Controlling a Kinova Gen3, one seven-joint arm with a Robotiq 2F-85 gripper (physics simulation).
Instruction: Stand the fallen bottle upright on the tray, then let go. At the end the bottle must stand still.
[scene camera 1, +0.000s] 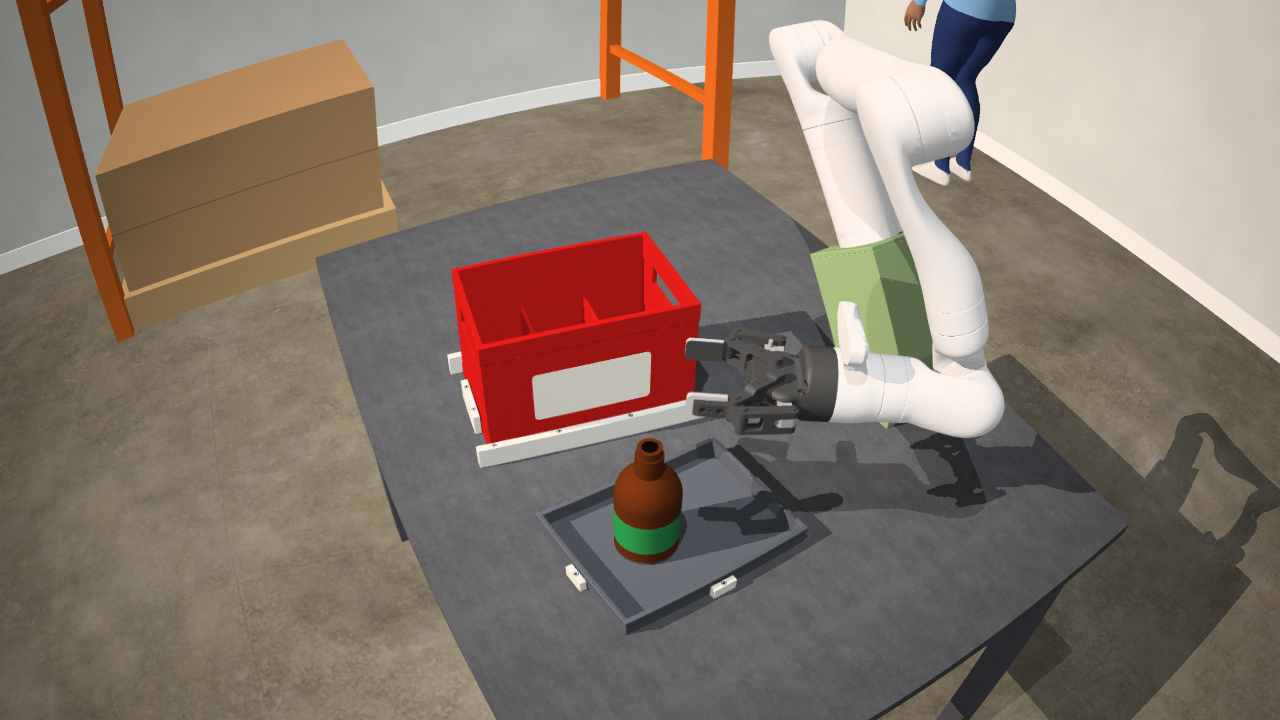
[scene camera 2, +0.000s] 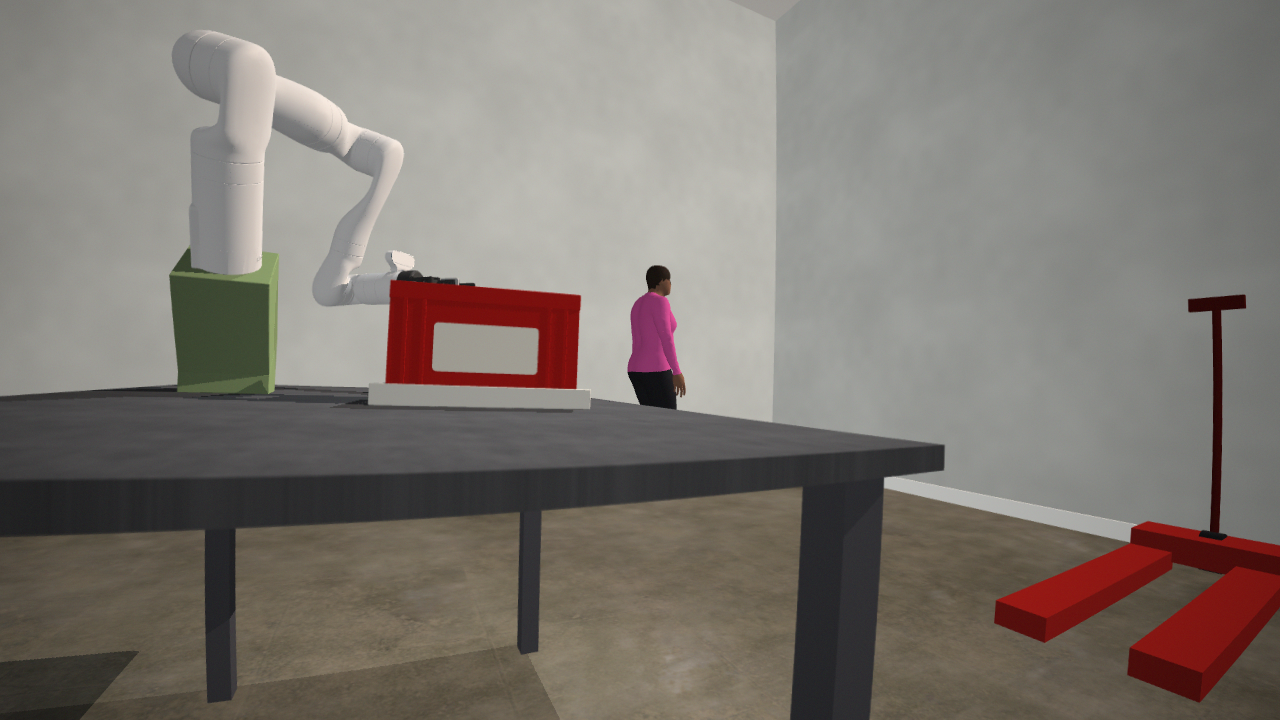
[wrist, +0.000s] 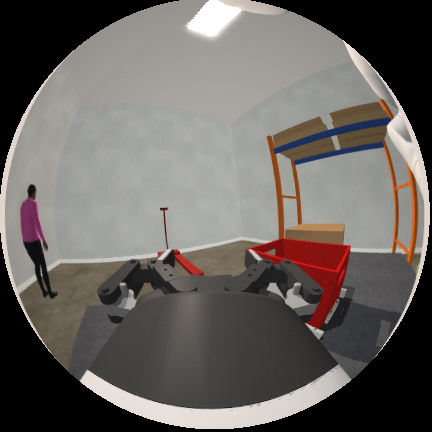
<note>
In view: the gripper (scene camera 1: 685, 374), a red crate (scene camera 1: 555, 338), a brown bottle (scene camera 1: 648, 493), a grey tray (scene camera 1: 731, 523) and a white rail (scene camera 2: 379, 393).
The red crate shows as well in the wrist view (wrist: 325, 263). The gripper is seen too in the wrist view (wrist: 209, 257). The wrist view does not show the brown bottle, which is hidden by the gripper. The wrist view misses the grey tray, which is hidden by the gripper.
</note>
